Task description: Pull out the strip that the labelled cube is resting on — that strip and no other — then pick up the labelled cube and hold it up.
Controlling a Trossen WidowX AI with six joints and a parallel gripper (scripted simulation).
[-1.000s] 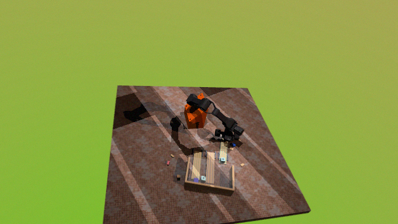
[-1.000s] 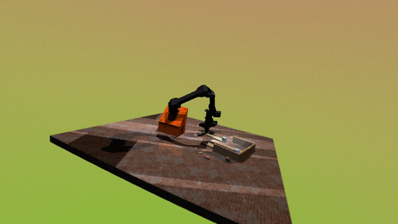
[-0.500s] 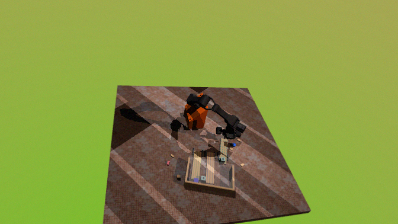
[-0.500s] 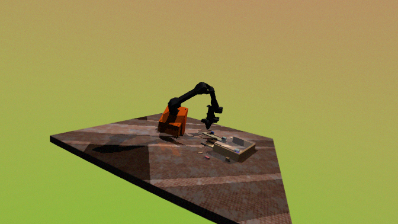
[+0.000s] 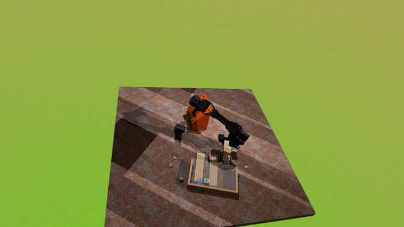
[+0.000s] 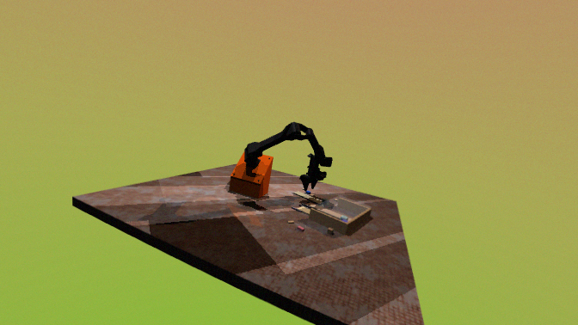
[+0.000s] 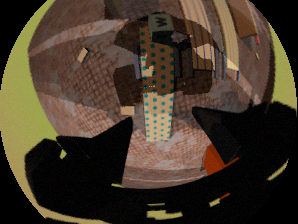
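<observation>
Now: gripper tip 50 mm above the dotted strip, 20 mm short of it and 10 mm to the left of it.
</observation>
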